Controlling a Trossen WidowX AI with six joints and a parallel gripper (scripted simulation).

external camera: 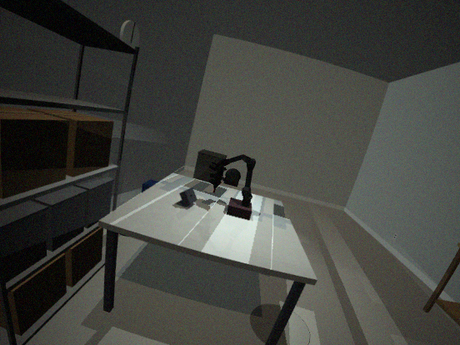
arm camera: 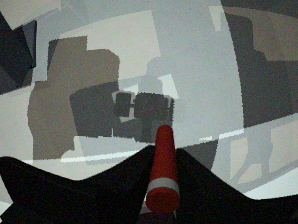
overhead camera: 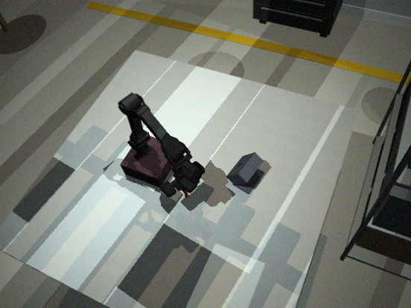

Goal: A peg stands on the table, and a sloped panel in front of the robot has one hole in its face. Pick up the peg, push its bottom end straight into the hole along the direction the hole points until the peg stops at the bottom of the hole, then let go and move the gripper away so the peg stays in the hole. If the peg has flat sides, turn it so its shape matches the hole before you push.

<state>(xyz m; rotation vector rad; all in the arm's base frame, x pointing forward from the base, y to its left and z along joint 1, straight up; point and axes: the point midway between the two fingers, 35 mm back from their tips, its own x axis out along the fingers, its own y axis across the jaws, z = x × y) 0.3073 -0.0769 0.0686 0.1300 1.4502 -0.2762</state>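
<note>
The grey sloped panel block lies 14 cm ahead of my gripper tip, 24 cm to the left of it and 5 cm below it. The rest, counted from my gripper tip: red peg (2 cm above).
</note>
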